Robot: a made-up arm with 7 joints.
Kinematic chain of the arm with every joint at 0, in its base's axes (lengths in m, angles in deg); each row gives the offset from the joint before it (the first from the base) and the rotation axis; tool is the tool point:
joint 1: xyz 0 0 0.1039 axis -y
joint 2: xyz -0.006 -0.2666 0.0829 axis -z
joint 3: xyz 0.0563 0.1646 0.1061 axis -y
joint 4: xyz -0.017 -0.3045 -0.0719 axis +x
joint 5: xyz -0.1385 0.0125 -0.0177 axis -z
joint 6: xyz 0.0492 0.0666 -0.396 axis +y
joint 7: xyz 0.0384 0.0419 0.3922 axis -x
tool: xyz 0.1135 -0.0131 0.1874
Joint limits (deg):
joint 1: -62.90..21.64
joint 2: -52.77..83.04
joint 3: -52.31..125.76
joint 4: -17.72..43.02
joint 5: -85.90..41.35
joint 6: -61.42..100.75
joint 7: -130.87..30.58
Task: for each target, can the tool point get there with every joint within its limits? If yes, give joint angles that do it. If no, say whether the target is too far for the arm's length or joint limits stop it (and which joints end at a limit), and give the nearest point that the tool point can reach.
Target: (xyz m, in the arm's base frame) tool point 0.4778 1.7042 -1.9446
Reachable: no: too far | nearest point 0.2830 0.4220 -0.5481 | short by 1.906 m
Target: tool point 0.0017 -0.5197 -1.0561
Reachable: no: joint limits stop it (at a limit: joint 1, joint 4, joint 5, joint 6, joint 7) | nearest point 0.0439 -0.4665 -0.7889 | short by 0.276 m
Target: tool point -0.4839 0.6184 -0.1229
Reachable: no: joint limits stop it (at a limit: joint 3, joint 4, joint 5, joint 6, joint 7) | nearest point -0.4100 0.4817 -0.0883 | short by 0.159 m
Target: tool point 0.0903 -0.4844 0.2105
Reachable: yes | joints -49.05 36.45 103.63 11.03 -18.05 -17.03 -77.32
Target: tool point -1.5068 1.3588 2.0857
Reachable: no: too far | nearest point -0.3473 0.3025 0.8454 | short by 2.000 m
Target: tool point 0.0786 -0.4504 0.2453
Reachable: yes | joints 1.01 -8.49 31.48 16.05 -7.52 -9.92 -72.29
